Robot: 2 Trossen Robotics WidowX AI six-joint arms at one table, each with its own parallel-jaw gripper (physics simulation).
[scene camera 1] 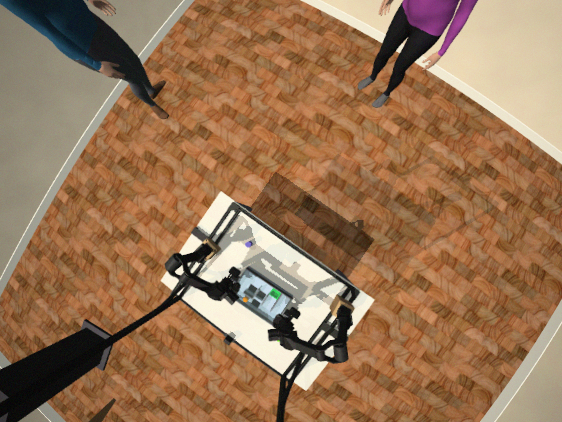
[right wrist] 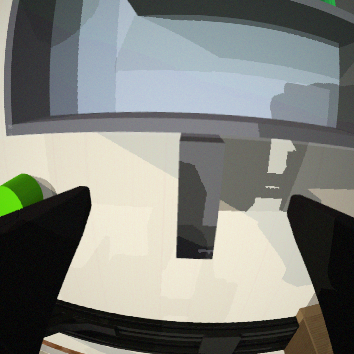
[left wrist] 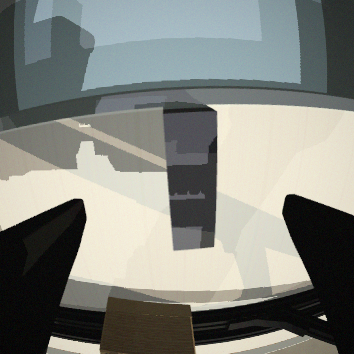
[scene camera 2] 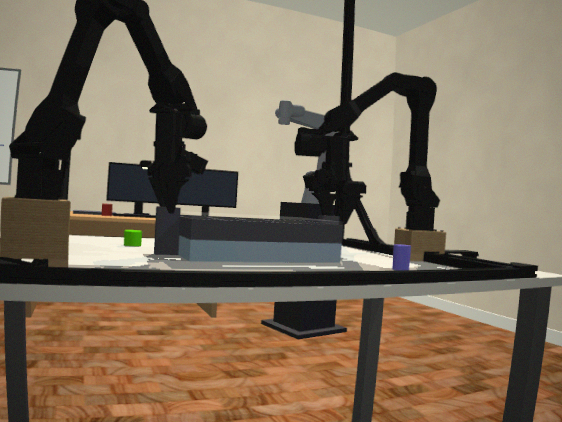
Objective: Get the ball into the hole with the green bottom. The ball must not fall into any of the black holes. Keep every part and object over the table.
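Observation:
A grey-blue box (scene camera 1: 281, 306) (scene camera 2: 260, 251) (left wrist: 200, 96) (right wrist: 150, 123) stands on the table, with a dark upright handle at each end: one handle (left wrist: 192, 150) in the left wrist view, the other (scene camera 2: 167, 240) (right wrist: 197, 200) in the right. In scene camera 1 the orange ball (scene camera 1: 245, 300) is inside near the lower left wall, beside black holes (scene camera 1: 251, 290); the green-bottomed hole (scene camera 1: 275, 293) is farther right. My left gripper (scene camera 1: 234, 289) (scene camera 2: 338, 214) (left wrist: 187, 207) and right gripper (scene camera 1: 283, 323) (scene camera 2: 171, 209) (right wrist: 191, 194) are open, pointing down above the handles. Neither grips anything. Exact heights are unclear.
A purple cylinder (scene camera 1: 249, 244) (scene camera 2: 401, 257) stands at the table's upper left in scene camera 1. A green cylinder (scene camera 2: 132, 238) (right wrist: 21, 194) stands near the right gripper. Black rails (scene camera 2: 250, 277) (left wrist: 250, 320) (right wrist: 190, 330) run along the table. Wooden blocks (scene camera 2: 35, 230) (scene camera 2: 425, 240) carry the arms.

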